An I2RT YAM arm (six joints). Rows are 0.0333 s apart.
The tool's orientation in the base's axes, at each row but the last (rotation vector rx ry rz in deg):
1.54 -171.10 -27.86
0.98 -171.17 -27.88
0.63 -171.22 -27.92
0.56 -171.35 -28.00
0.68 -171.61 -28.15
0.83 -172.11 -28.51
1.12 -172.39 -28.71
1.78 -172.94 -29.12
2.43 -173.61 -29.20
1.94 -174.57 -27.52
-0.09 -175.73 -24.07
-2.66 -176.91 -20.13
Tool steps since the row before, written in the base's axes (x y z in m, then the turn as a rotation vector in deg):
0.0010 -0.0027 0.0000 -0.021 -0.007 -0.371
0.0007 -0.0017 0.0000 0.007 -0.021 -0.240
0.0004 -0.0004 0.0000 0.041 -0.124 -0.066
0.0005 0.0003 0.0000 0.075 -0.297 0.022
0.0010 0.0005 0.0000 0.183 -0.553 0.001
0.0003 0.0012 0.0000 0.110 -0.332 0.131
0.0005 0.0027 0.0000 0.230 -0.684 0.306
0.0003 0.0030 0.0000 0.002 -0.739 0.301
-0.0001 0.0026 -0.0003 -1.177 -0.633 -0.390
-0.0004 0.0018 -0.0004 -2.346 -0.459 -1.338
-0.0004 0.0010 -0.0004 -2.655 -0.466 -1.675
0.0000 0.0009 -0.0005 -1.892 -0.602 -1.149
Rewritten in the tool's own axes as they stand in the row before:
-0.0009 -0.0026 -0.0010 -0.020 -0.124 0.350
-0.0006 -0.0016 -0.0006 -0.033 -0.096 0.219
-0.0004 -0.0004 -0.0002 -0.045 -0.138 0.018
-0.0005 0.0003 0.0000 -0.065 -0.274 -0.123
-0.0010 0.0005 0.0001 -0.168 -0.522 -0.196
-0.0003 0.0011 0.0004 -0.089 -0.271 -0.241
-0.0006 0.0026 0.0008 -0.183 -0.547 -0.530
-0.0004 0.0028 0.0010 0.046 -0.600 -0.525
0.0000 0.0024 0.0011 1.174 -0.707 0.246
0.0003 0.0016 0.0010 2.285 -0.819 1.270
0.0004 0.0009 0.0007 2.578 -0.918 1.607
0.0000 0.0008 0.0007 1.832 -0.907 1.040

